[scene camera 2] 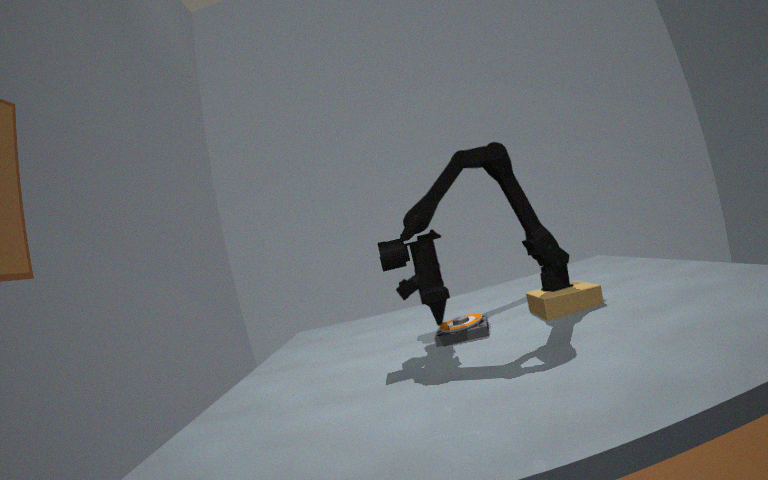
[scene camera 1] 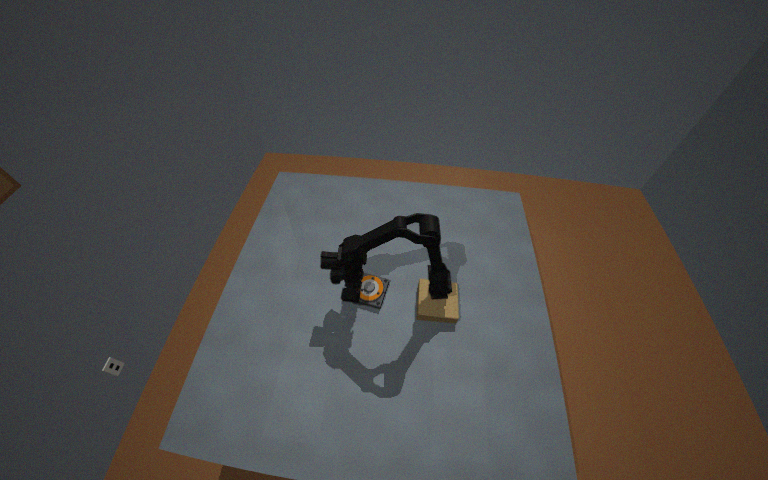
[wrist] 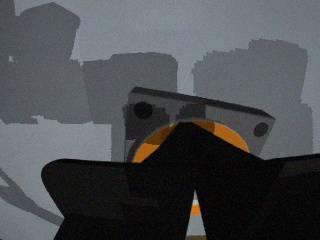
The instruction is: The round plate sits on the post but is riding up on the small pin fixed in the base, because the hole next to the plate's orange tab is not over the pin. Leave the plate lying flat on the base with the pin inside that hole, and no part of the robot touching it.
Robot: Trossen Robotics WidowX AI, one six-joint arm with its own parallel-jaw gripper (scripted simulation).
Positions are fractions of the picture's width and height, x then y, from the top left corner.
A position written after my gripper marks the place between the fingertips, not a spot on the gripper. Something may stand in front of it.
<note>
I see my gripper (scene camera 2: 0.57, 0.68), a round plate (wrist: 0.48, 0.59) and a grey square base (scene camera 2: 0.63, 0.69).
My gripper is seen too in scene camera 1 (scene camera 1: 0.46, 0.60) and in the wrist view (wrist: 0.58, 0.54). The grey square base also shows in the wrist view (wrist: 0.46, 0.46).
</note>
